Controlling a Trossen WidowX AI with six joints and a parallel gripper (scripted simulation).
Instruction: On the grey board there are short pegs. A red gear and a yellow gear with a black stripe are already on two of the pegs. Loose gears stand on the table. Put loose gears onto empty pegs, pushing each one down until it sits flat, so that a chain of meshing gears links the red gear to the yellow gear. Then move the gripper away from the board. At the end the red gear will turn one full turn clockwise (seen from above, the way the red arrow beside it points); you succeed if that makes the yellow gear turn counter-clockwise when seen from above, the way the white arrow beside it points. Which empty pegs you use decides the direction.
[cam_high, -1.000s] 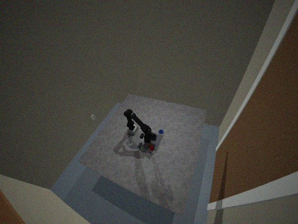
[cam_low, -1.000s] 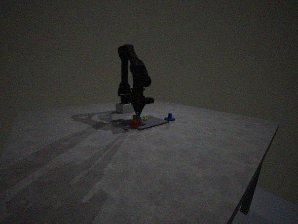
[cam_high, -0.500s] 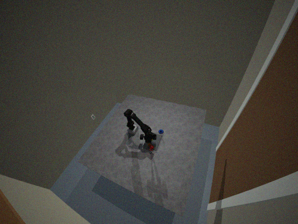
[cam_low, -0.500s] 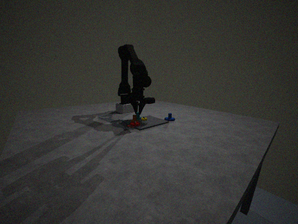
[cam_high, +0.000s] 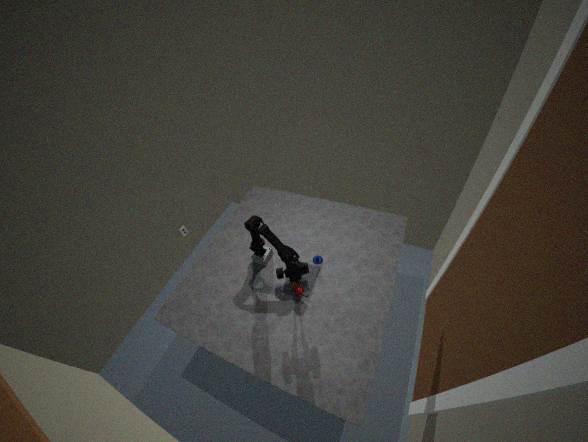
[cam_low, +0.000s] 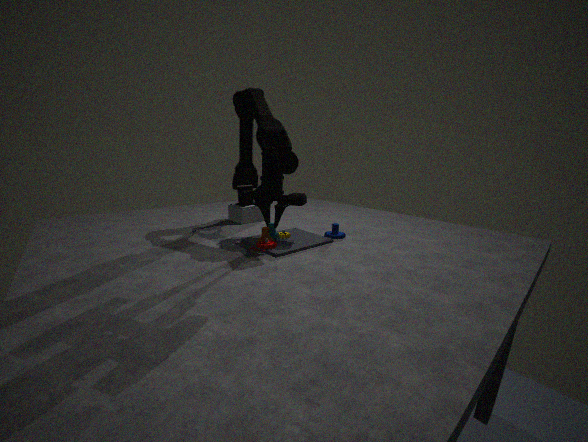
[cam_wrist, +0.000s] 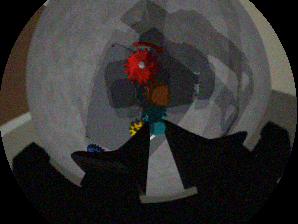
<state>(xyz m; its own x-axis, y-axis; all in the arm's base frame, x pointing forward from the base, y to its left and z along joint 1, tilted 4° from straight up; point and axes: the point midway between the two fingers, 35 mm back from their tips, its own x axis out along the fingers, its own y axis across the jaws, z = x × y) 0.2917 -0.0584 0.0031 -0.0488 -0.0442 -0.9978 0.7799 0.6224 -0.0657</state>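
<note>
Now: the small teal gear 10 mm below my gripper tip. From my gripper tip the other things lie so: red gear (60 mm ahead, 50 mm to the right, 20 mm below); yellow gear (40 mm to the left, 20 mm below); orange gear (20 mm ahead, 30 mm to the right, 20 mm below).
</note>
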